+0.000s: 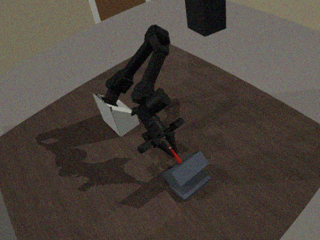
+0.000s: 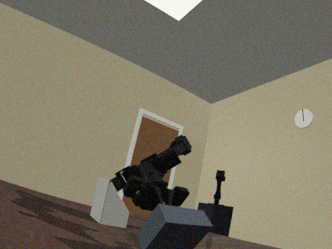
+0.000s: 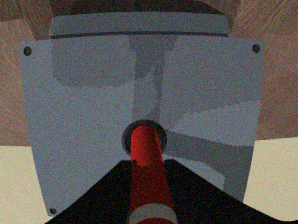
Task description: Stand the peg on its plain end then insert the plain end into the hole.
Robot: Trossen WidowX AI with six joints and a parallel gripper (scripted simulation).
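The sloped panel is 5 cm ahead of my gripper tip, 1 cm to the left of it and 4 cm below it. Round my gripper tip: red peg: 1 cm behind, 1 cm above.
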